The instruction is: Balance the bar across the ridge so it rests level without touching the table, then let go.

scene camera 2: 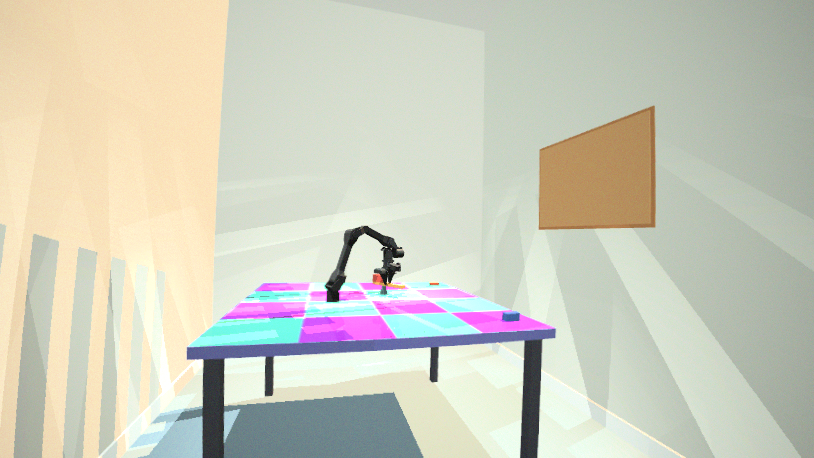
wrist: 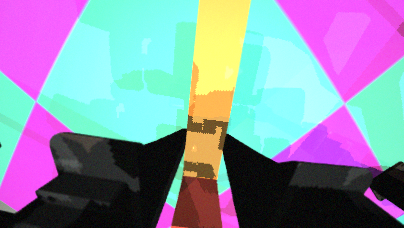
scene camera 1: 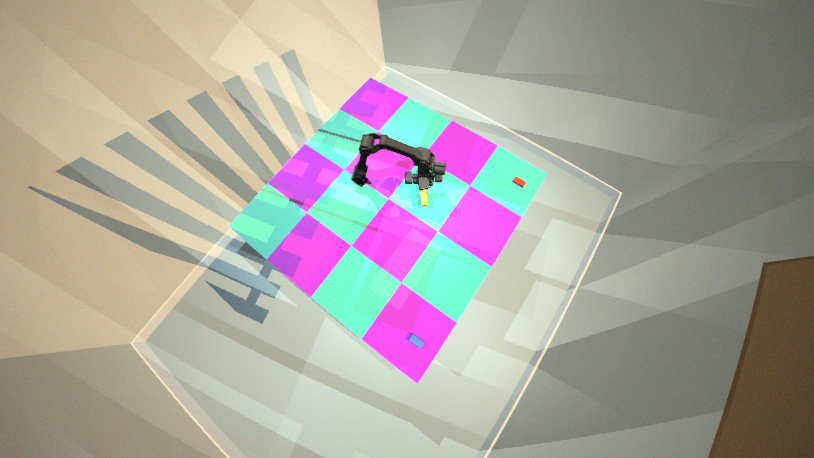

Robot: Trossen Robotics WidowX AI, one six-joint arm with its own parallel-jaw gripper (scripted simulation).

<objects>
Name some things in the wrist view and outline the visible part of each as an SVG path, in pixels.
My gripper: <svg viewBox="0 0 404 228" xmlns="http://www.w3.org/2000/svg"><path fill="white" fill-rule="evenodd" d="M226 134L223 158L239 228L404 228L404 224L401 221L399 222L392 214L390 215L385 209L364 195L373 180L372 172L369 169L355 165L334 165L299 160L277 163L257 150L248 147L248 145L230 134ZM187 129L183 128L147 144L132 140L73 132L53 134L49 140L49 146L58 176L39 187L35 191L36 199L23 206L18 212L10 213L0 210L0 228L156 228L185 151Z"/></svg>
A yellow-orange bar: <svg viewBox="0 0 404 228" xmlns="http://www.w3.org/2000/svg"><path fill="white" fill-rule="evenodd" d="M251 0L199 0L183 174L170 228L223 228L217 179L240 68L239 63Z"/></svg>
</objects>
